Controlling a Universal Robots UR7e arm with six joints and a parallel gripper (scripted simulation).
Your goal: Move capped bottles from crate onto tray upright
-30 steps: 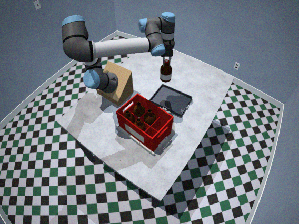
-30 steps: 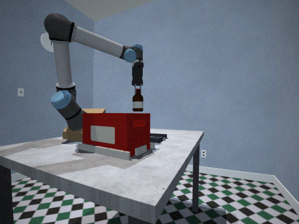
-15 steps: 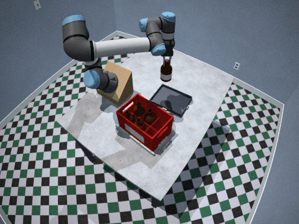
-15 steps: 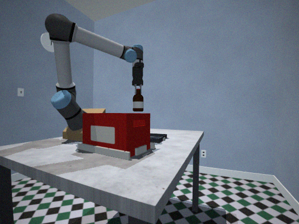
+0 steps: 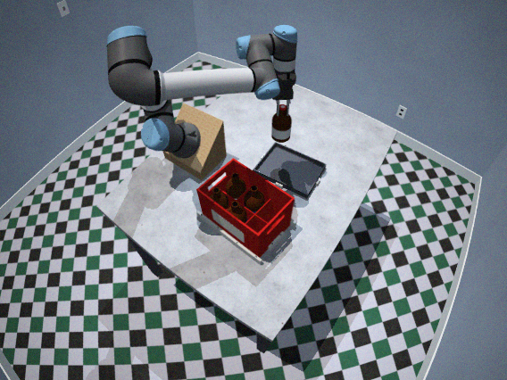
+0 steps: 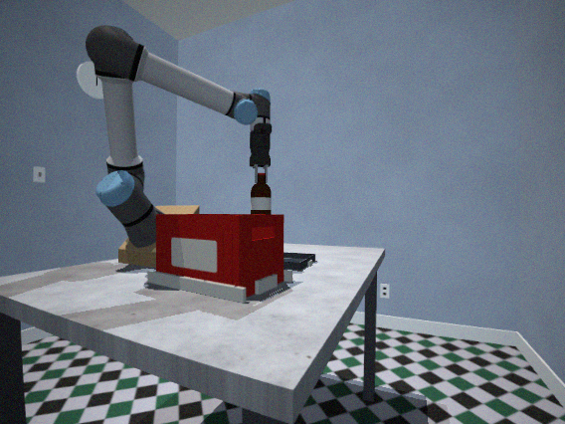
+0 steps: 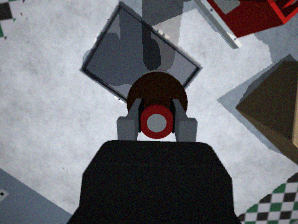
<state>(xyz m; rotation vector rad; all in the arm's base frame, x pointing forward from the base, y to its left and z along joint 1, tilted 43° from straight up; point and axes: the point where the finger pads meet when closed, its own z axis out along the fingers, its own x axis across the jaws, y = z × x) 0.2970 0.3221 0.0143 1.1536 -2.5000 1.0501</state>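
The capped bottle lies 6 cm below my hand. Round my hand: dark tray (29 cm below, 5 cm ahead, 1 cm to the left); crate (29 cm to the right, 22 cm below, 9 cm ahead).
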